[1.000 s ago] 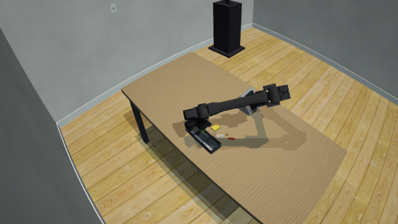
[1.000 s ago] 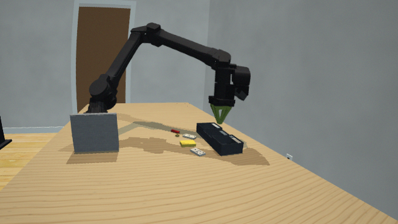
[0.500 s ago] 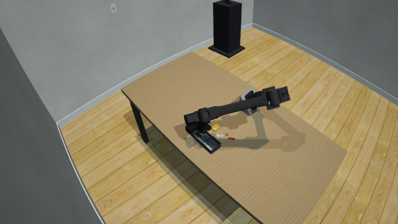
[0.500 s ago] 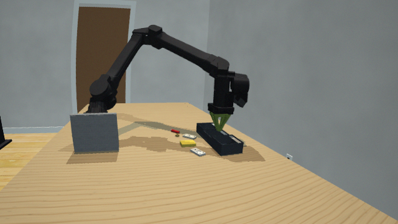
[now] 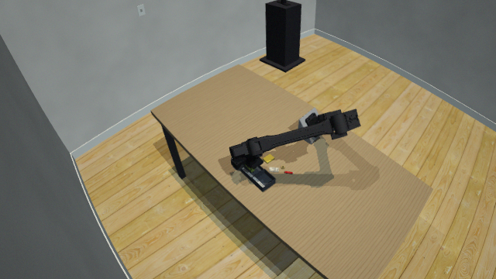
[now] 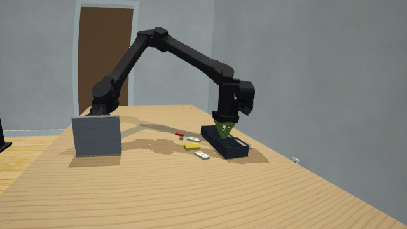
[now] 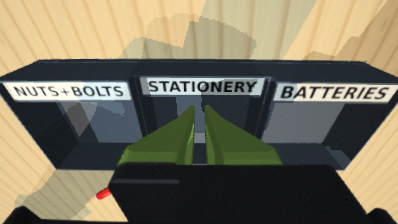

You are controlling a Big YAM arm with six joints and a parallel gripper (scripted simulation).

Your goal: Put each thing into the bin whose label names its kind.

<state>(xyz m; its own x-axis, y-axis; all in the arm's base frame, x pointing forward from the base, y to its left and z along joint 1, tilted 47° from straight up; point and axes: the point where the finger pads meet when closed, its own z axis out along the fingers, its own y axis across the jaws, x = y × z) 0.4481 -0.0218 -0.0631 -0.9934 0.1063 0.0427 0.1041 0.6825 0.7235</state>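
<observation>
My hand is 10 mm past the long black bin and 10 mm above it. Round my hand: yellow block 130 mm behind, 20 mm below; then small nut 130 mm behind, 90 mm to the left, 20 mm below; then red battery 140 mm to the left, 130 mm behind, 20 mm below.
</observation>
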